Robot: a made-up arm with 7 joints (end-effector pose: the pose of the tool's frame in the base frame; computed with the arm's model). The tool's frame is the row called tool. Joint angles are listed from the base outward.
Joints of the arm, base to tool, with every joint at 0 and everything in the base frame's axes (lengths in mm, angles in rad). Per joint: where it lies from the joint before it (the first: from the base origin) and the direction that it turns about. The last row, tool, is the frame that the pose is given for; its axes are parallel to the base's.
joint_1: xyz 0.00 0.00 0.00 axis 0 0.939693 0.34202
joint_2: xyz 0.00 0.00 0.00 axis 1 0 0
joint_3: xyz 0.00 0.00 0.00 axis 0 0 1
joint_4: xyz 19.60 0.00 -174.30 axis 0 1 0
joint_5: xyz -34.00 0.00 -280.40 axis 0 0 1
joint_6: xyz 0.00 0.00 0.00 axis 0 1 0
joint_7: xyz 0.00 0.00 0.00 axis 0 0 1
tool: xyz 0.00 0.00 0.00
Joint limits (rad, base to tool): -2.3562..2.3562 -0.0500..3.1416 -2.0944..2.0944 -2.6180..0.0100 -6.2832..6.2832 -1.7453..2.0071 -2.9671..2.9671
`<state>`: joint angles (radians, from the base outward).
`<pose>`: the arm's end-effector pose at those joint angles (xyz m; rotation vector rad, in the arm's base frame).
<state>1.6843 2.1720 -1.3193 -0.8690 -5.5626 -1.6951 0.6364</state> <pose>-0.1088 0.4090 0.1056 -0.3781 0.4331 -0.2246</pose>
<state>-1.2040 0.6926 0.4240 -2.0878 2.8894 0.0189 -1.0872</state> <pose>0.1127 0.0439 0.2610 1.8828 2.3327 0.4792</pose>
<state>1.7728 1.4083 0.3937 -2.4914 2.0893 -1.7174 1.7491</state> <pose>0.0444 0.0879 -0.1948 1.5617 1.7943 -1.9155</pose>
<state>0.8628 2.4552 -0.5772 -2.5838 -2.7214 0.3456 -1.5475</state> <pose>0.0194 0.0832 -0.1831 -0.6281 0.2413 0.0649</pose>
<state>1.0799 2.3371 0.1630 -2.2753 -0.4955 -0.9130 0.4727</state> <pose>0.1588 0.0689 -0.1886 -1.0800 -0.4521 -2.2827</pose>
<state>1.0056 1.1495 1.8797 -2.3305 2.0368 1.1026 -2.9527</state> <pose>0.0987 0.1058 0.1995 -1.7290 0.1086 2.5000</pose>
